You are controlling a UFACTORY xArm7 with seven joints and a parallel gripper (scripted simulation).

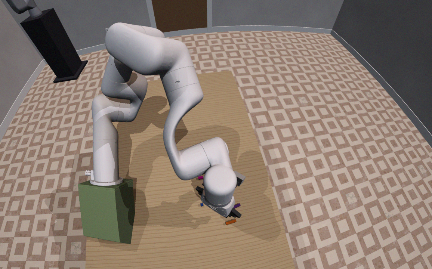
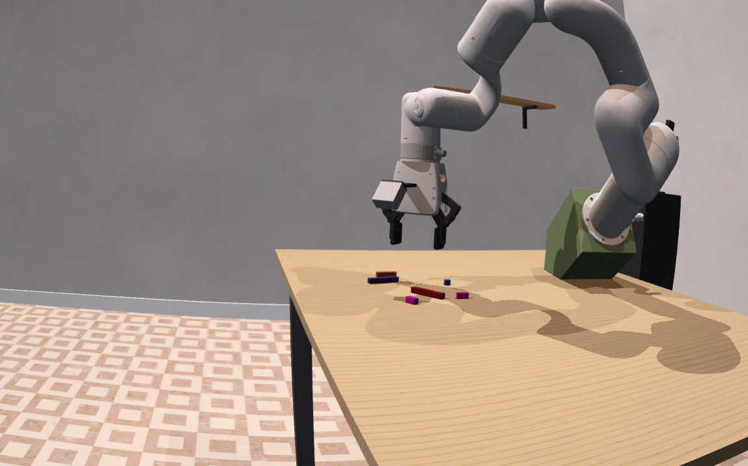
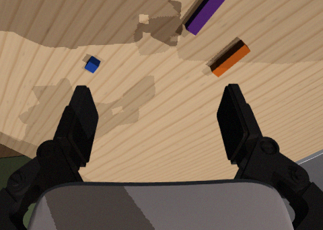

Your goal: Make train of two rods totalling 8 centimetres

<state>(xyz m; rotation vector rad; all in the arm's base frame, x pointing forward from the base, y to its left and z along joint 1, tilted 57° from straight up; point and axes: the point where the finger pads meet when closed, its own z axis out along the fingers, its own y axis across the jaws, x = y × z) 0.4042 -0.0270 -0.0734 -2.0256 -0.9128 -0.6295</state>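
Right now my hand is 6 cm past the magenta rod, 14 cm to the right of it and 7 cm above it. Also, from my hand: small blue rod: 6 cm behind, 3 cm to the left, 7 cm below; then purple rod: 6 cm ahead, 1 cm to the left, 7 cm below; then orange rod: 5 cm ahead, 5 cm to the right, 7 cm below.
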